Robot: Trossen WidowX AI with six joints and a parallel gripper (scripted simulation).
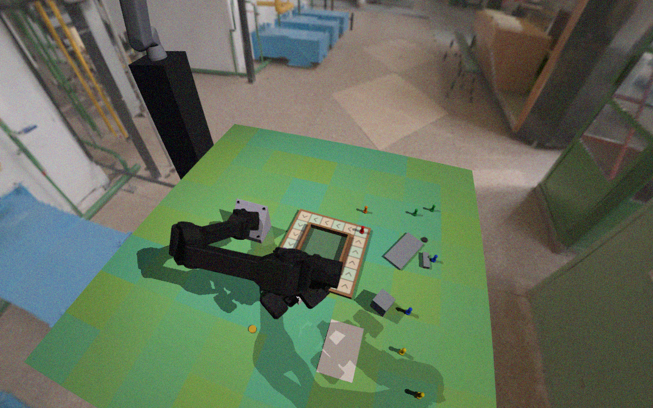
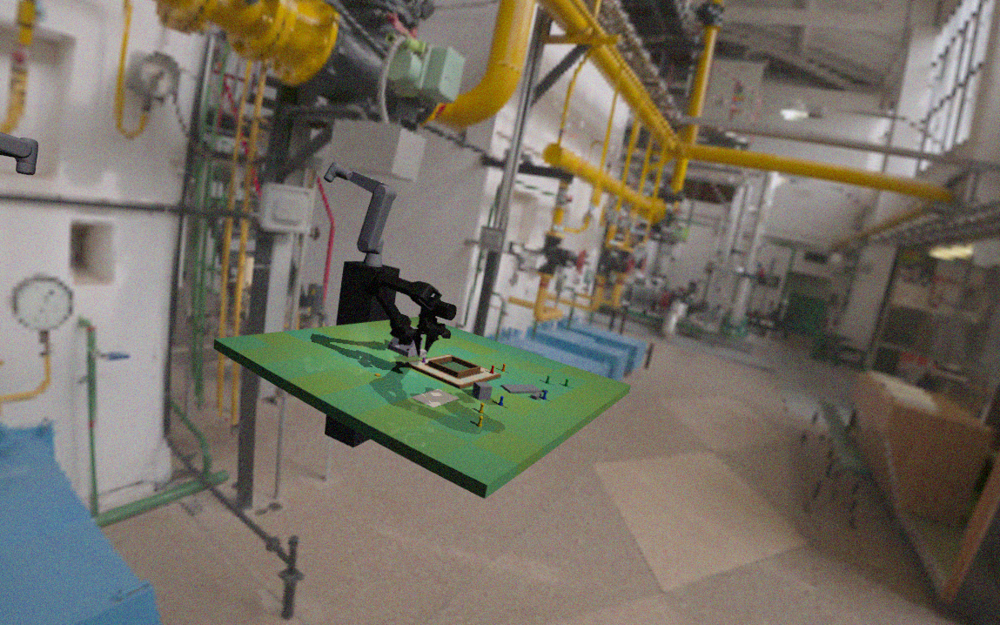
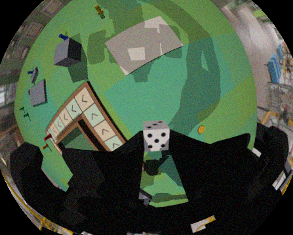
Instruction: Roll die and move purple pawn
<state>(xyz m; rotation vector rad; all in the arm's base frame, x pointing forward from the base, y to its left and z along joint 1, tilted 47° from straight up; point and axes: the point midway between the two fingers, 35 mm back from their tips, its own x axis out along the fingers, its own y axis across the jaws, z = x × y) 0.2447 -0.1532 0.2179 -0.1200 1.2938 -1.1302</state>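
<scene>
Now: gripper tip 180 mm to the right of the purple pawn, 90 mm past it and 80 mm above it. From my gripper tip the other things lie so: tray (230 mm to the left, 100 mm below, 30 mm ahead); then white die (right at my gripper tip); then pale grey card (130 mm ahead, 110 mm below, 90 mm to the right).
</scene>
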